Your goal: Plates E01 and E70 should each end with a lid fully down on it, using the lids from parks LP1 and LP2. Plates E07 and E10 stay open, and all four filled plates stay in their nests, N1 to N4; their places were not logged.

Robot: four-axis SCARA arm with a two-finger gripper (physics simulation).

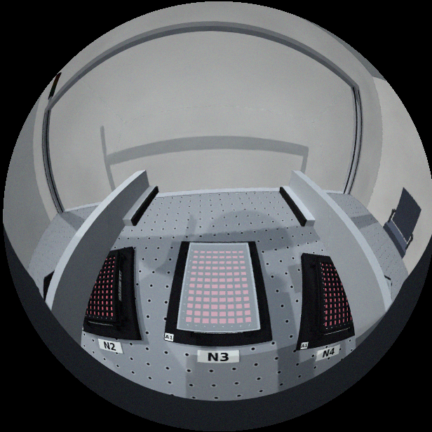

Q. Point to a black plate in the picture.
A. At 104, 307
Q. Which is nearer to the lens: the clear lid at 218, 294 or the black plate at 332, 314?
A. The clear lid.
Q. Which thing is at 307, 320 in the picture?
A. A nest N4.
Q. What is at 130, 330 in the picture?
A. A nest N2.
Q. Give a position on a nest N3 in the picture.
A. At 263, 334
